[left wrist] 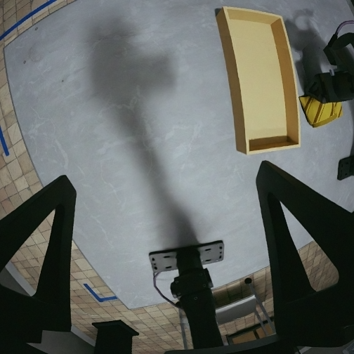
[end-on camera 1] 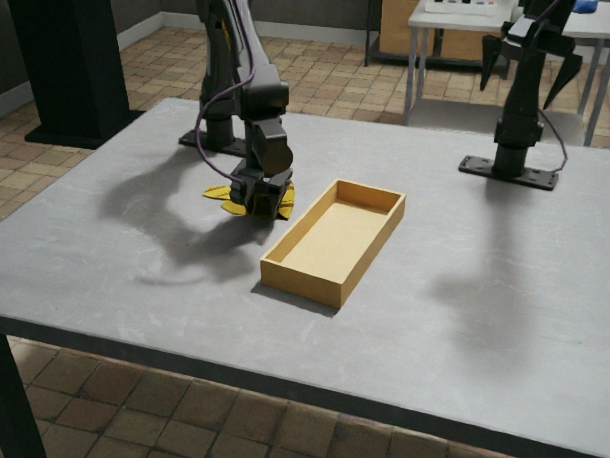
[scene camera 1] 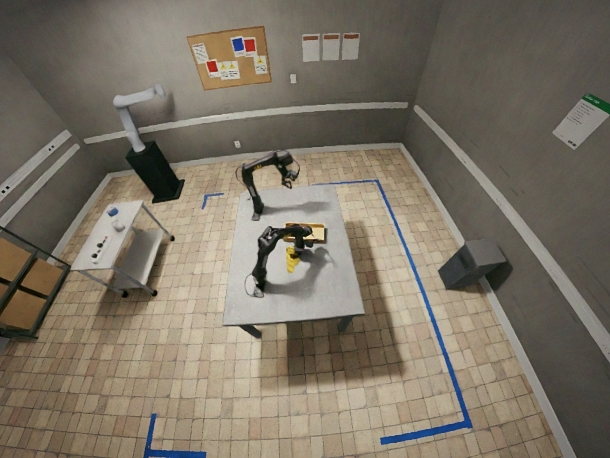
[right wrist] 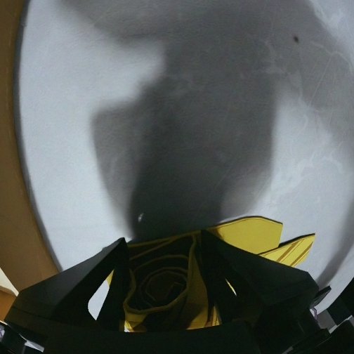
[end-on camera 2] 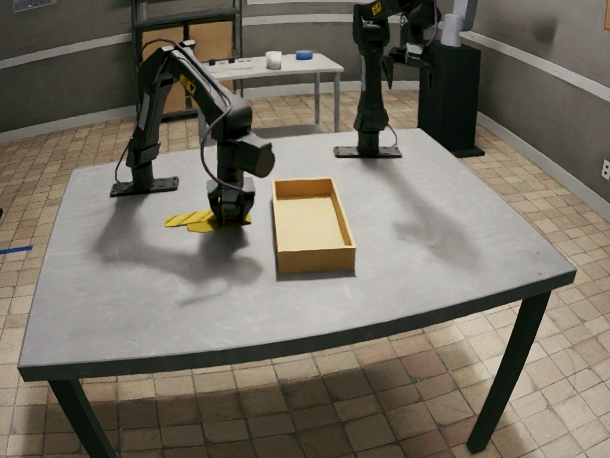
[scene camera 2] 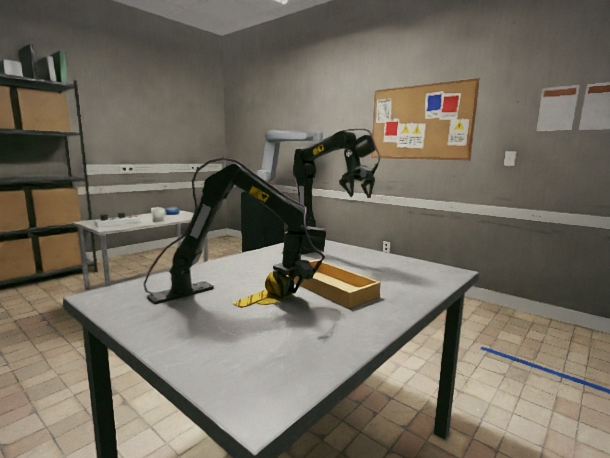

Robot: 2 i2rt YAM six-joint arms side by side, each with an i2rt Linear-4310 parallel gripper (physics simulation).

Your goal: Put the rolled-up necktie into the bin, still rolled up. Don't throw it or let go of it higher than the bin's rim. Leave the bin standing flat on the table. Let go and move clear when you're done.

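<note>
The yellow necktie with dark stripes [scene camera 1: 290, 265] [scene camera 2: 273, 284] [end-on camera 2: 186, 220] [left wrist: 324, 112] [right wrist: 160, 288] is rolled up on the table, with two flat tails sticking out. My right gripper [scene camera 2: 287, 292] [end-on camera 1: 262, 212] [right wrist: 163, 241] points down at table level and is shut on the roll, one finger on each side. The fingers hide much of the roll in the end-on views. The bin [scene camera 1: 318, 234] [scene camera 2: 362, 296] [end-on camera 1: 302, 284] [end-on camera 2: 317, 261] [left wrist: 240, 100] is a shallow tan rectangular tray standing flat beside the necktie. My left gripper [scene camera 2: 358, 194] [end-on camera 1: 515, 97] [end-on camera 2: 410, 86] [left wrist: 159, 176] is open, empty and high above the table.
The grey table [scene camera 2: 225, 360] [end-on camera 2: 175, 320] carries both arm bases. The bin's long wall [right wrist: 7, 150] runs close beside the right gripper. A white cart [scene camera 1: 120, 225] and a black pedestal with a pale arm [scene camera 1: 155, 172] stand away from the table.
</note>
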